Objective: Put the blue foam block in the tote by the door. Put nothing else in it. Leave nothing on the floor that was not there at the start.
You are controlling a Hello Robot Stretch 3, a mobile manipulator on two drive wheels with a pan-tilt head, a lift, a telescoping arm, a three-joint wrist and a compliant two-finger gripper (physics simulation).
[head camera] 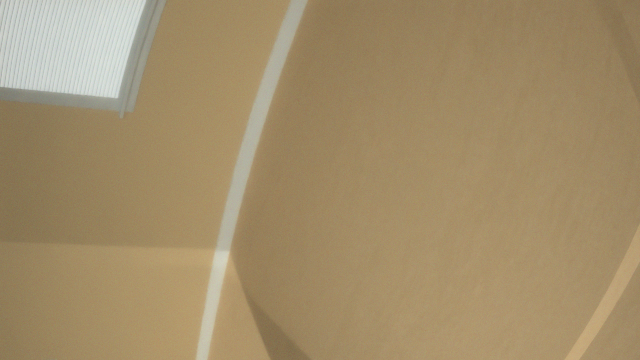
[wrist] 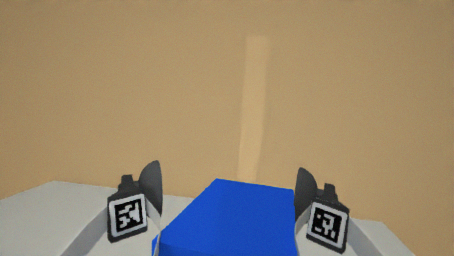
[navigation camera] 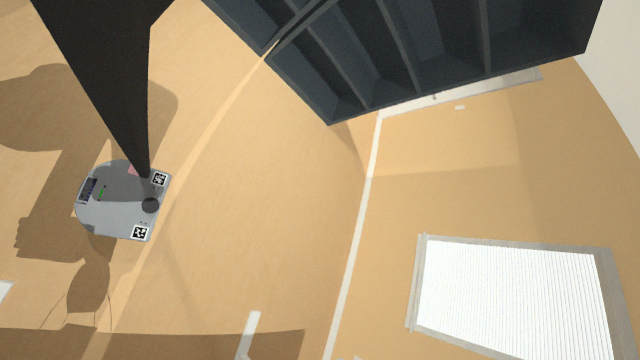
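Seen in the pictures: gripper, fingertip midpoint: [wrist: 227, 183]; robot's base, link origin: [navigation camera: 150, 203].
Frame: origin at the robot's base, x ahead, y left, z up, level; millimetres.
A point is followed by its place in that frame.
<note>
The blue foam block [wrist: 230, 220] @[x -20, y -362, z 1108 mm] shows at the bottom middle of the wrist view, between the two fingers of my gripper [wrist: 227, 183] @[x -18, y -421, z 1105 mm]. The fingers stand wide apart, one at each side of the block, and my gripper is shut on it. The block's lower part is cut off by the frame edge. My gripper and the block do not show in the head or navigation views. The tote does not show in any view. A white panel with a small handle, which looks like a door [navigation camera: 500, 85] @[x 2258, y 2033, z 1703 mm], shows partly behind the shelf unit in the navigation view.
A dark shelf unit [navigation camera: 485, 40] @[x 917, y 1219, z 1429 mm] stands at the top of the navigation view. My base [navigation camera: 117, 217] @[x -103, y -84, z 160 mm] is at the left. A white baseboard [head camera: 250, 130] @[x 2014, y 239, z 68 mm] [navigation camera: 357, 225] @[x 2012, y 234, z 20 mm] runs along the wall. A bright window [head camera: 65, 45] @[x 1977, y -60, z 1194 mm] [navigation camera: 510, 290] @[x 1961, y -171, z 1514 mm] is beyond it. A pale surface [wrist: 60, 207] @[x 615, y -1088, z 721 mm] lies behind the fingers.
</note>
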